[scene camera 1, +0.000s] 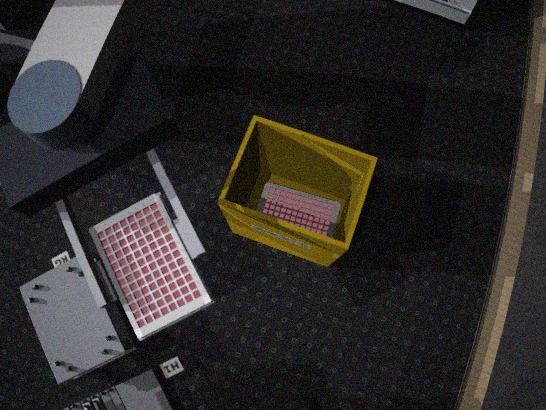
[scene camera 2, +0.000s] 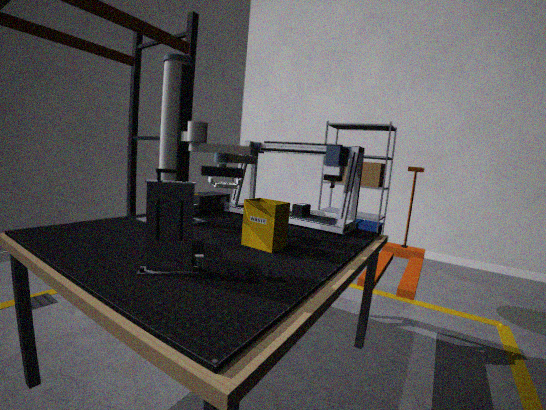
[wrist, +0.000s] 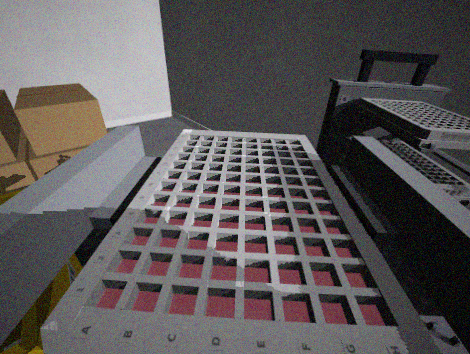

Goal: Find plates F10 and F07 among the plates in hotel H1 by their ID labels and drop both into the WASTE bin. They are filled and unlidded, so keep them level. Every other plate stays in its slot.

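Places are measured from the arm's base along level axes (x ahead, y left, z up), in centimetres.
Where they show: gripper, fingertip midpoint: (scene camera 1: 153,281) (scene camera 2: 225,181) (wrist: 243,150).
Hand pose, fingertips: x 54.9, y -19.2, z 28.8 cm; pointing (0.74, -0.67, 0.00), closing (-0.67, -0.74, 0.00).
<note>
After its pixels a point has its place.
My gripper (scene camera 1: 151,276) @(x 54.9, y -19.2, z 28.8 cm) (scene camera 2: 224,183) @(x 54.9, y -19.2, z 28.8 cm) (wrist: 243,150) @(x 54.9, y -19.2, z 28.8 cm) is shut on a white plate (scene camera 1: 140,333) @(x 55.3, y -24.5, z 28.1 cm) (wrist: 200,320) @(x 50.0, y -13.6, z 28.1 cm) with red-filled wells. The plate looks level and has no lid; its ID label does not show. In scene camera 1 it is left of the yellow WASTE bin (scene camera 1: 299,247) @(x 67.3, y -8.6, z 10.5 cm) (scene camera 2: 257,236) @(x 64.8, y -8.5, z 6.7 cm), outside its rim. Another red-filled plate (scene camera 1: 300,206) @(x 65.4, y -1.2, z 3.2 cm) lies in the bin's bottom, its label hidden. Hotel H1 (scene camera 1: 142,390) @(x 51.7, y -36.9, z 2.1 cm) (scene camera 2: 170,212) @(x 59.1, y -49.2, z 20.3 cm) (wrist: 390,90) @(x 57.1, y -46.9, z 29.0 cm) is at the bottom left in scene camera 1. Plates (wrist: 422,116) @(x 51.8, y -41.3, z 27.8 cm) show inside it in the wrist view; their labels are unreadable.
A grey platform (scene camera 1: 72,320) @(x 39.0, y -30.0, z 7.3 cm) with black pegs is beside the held plate in scene camera 1. The H1 sign (scene camera 1: 171,367) @(x 54.7, y -31.8, z 1.3 cm) lies near the hotel. A metal gantry frame (scene camera 2: 295,146) @(x 42.4, y 62.2, z 49.4 cm) stands behind the bin. The table's wooden edge (scene camera 1: 505,280) @(x 103.3, y -1.2, z 0.0 cm) (scene camera 2: 125,335) @(x 76.1, y -75.0, z -1.6 cm) borders the black mat.
</note>
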